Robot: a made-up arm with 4 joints.
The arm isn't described. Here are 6 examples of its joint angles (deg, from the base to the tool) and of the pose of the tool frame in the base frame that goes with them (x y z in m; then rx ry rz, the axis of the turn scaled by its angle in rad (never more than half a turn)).
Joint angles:
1: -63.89 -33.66 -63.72 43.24
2: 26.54 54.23 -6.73 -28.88
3: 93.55 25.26 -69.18 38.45
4: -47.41 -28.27 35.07 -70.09
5: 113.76 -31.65 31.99 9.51
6: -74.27 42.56 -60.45 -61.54
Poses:
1: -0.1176 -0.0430 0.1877 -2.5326 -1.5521 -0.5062
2: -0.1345 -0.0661 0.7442 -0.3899 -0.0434 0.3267
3: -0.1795 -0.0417 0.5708 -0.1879 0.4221 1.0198
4: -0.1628 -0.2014 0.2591 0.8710 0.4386 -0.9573
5: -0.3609 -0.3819 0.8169 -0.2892 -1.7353 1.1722
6: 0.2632 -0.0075 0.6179 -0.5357 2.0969 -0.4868
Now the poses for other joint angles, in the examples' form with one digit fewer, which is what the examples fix.
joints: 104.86 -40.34 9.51 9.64
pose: -0.157 -0.337 0.806 0.032 -1.194 1.436
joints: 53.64 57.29 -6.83 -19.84
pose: -0.271 -0.026 0.752 -0.595 -0.395 0.282
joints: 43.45 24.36 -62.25 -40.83
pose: -0.408 -0.180 0.698 0.327 0.517 -0.159
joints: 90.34 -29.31 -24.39 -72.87
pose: -0.333 -0.292 0.301 1.209 -0.536 0.291
